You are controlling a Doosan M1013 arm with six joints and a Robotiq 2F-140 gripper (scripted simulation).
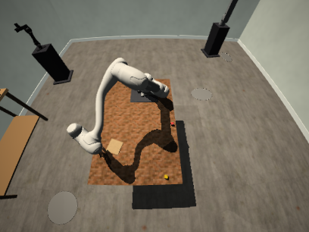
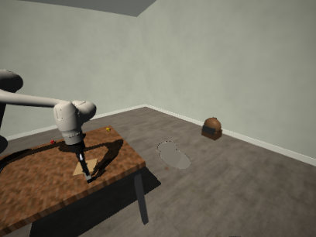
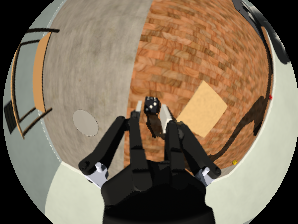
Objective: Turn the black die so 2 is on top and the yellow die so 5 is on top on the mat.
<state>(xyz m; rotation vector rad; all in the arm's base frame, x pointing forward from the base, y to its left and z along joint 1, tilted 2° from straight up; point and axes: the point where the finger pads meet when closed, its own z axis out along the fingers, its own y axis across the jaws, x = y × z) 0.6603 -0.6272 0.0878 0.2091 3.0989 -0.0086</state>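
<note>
Now: the black die 60 mm below my hand. Round my hand: yellow die: 410 mm ahead, 620 mm to the left, 60 mm below; tan mat: 30 mm ahead, 160 mm to the left, 70 mm below; red die: 110 mm behind, 830 mm to the left, 60 mm below.
</note>
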